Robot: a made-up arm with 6 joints.
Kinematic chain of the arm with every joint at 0, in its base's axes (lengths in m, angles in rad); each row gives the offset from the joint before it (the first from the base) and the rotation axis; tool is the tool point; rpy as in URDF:
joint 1: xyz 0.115 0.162 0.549 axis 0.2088 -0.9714 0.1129
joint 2: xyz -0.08 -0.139 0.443 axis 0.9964 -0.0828 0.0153
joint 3: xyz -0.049 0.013 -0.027 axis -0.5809 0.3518 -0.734
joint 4: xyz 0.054 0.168 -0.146 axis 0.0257 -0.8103 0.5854
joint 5: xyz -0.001 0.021 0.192 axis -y
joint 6: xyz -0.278 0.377 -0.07 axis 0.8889 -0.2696 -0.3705
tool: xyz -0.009 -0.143 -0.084 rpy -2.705 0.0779 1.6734
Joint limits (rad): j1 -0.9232..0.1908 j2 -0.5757..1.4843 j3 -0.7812..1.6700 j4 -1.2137..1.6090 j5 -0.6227..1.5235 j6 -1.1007..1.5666
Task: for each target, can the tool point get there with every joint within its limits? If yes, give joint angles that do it. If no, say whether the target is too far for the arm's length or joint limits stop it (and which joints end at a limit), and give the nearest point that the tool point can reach.
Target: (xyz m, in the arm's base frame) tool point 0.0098 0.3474 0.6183
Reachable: yes | joints -0.4873 -0.1649 1.0634 0.0698 -0.0022 -0.0312
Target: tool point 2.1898 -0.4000 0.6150
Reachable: no: too far | nearest point 1.1073 0.2783 0.9669 | short by 1.325 m
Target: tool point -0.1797 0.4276 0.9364
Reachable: yes | joints -0.1599 -0.1374 -0.4154 -0.1154 0.5700 -0.8899
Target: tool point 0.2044 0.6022 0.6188
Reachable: yes | joints -0.4162 0.7748 1.2970 -0.3009 0.4040 1.0922
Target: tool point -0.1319 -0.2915 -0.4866
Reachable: no: joint limits stop it (at a limit: joint 1, joint 3, joint 4, joint 5, joint 6) | nearest point -0.0350 -0.1516 0.2297 | short by 0.736 m
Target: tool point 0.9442 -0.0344 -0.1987
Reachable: no: joint limits stop it (at a limit: joint 4, joint 5, joint 6) | nearest point 0.4448 0.0957 0.2477 | short by 0.682 m
